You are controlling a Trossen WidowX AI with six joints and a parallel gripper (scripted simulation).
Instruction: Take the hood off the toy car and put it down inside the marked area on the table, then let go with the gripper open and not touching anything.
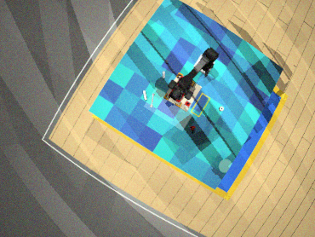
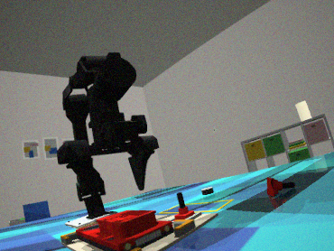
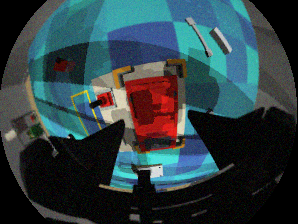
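The red hood lies 50 mm below my gripper tip.
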